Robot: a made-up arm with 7 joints. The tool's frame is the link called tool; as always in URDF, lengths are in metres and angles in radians. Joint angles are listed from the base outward. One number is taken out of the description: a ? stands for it. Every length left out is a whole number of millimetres.
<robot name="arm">
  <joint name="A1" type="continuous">
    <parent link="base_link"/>
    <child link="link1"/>
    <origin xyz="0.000 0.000 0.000" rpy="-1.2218 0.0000 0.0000"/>
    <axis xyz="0 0 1"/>
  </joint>
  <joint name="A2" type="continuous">
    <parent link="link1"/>
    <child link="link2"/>
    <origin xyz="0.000 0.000 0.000" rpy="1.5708 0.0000 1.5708"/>
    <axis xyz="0 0 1"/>
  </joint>
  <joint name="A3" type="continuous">
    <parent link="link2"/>
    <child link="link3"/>
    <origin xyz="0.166 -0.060 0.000" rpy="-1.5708 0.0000 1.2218"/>
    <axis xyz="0 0 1"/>
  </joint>
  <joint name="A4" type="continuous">
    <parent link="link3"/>
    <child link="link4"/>
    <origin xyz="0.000 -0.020 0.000" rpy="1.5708 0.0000 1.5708"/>
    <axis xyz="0 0 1"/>
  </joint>
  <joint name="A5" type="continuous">
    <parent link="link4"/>
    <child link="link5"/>
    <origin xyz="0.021 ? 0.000" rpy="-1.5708 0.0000 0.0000"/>
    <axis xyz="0 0 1"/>
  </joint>
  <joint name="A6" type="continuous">
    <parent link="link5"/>
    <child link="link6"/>
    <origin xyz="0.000 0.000 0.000" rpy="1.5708 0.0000 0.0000"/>
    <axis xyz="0 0 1"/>
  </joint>
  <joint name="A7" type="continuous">
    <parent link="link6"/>
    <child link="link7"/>
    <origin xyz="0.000 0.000 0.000" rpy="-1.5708 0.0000 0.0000"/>
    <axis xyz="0 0 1"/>
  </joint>
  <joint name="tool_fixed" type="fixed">
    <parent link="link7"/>
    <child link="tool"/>
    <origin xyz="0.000 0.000 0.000" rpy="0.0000 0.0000 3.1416"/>
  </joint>
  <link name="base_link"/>
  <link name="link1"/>
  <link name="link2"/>
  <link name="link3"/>
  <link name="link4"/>
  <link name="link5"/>
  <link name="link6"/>
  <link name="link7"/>
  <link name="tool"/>
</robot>
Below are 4 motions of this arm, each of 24 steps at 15 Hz.
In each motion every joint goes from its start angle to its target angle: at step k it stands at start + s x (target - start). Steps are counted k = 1, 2, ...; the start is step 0. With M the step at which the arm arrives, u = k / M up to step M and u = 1 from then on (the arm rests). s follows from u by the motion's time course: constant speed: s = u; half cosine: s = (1 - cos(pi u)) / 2; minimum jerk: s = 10 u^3 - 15 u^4 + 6 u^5.
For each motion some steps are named. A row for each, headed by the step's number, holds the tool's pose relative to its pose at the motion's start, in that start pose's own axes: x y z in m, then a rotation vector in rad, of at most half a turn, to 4 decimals.
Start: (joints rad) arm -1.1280 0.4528 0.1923 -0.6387 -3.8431 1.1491 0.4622
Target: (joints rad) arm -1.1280 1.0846 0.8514 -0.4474 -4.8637 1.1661 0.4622
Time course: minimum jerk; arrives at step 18
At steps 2, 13, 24:
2: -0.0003 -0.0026 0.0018 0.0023 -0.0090 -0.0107
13: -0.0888 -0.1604 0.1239 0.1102 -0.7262 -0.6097
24: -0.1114 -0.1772 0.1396 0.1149 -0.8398 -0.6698

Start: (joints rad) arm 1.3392 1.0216 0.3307 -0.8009 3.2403 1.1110 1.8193
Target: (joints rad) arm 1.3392 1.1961 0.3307 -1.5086 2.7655 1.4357 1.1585
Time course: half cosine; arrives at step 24
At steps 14, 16, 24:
14: -0.0047 0.0500 -0.0791 0.6774 -0.3665 -0.6057
16: -0.0030 0.0628 -0.0912 0.8262 -0.4093 -0.7162
24: 0.0030 0.0914 -0.1122 1.1530 -0.4685 -0.9307

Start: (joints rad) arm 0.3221 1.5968 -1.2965 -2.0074 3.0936 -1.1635 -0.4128
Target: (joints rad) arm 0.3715 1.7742 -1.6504 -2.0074 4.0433 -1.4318 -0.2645
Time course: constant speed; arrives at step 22
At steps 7, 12, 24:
7: 0.0028 0.0261 0.0005 0.3970 -0.0024 0.0653
12: 0.0062 0.0449 0.0025 0.6864 -0.0332 0.1039
24: 0.0160 0.0818 0.0114 1.2704 -0.1568 0.1622

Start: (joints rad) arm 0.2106 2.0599 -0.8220 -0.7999 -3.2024 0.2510 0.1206
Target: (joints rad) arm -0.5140 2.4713 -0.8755 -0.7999 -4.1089 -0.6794 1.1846
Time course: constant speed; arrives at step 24
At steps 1, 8, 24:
1: 0.0038 -0.0064 0.0035 -0.0259 -0.0532 0.0149
8: 0.0329 -0.0429 0.0356 -0.2798 -0.4170 0.1429
24: 0.0999 -0.0588 0.1428 -1.2120 -1.0227 0.3680

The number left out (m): -0.176
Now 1 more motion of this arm.
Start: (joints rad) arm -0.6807 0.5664 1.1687 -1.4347 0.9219 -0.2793 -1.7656
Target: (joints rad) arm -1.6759 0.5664 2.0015 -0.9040 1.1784 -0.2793 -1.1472
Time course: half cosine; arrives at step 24
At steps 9, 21, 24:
9: 0.0007 -0.0147 -0.0092 0.1289 0.3373 0.5456
21: 0.0731 -0.0833 0.0070 0.3655 1.0908 1.8033
24: 0.0819 -0.0867 0.0083 0.3770 1.1411 1.8757

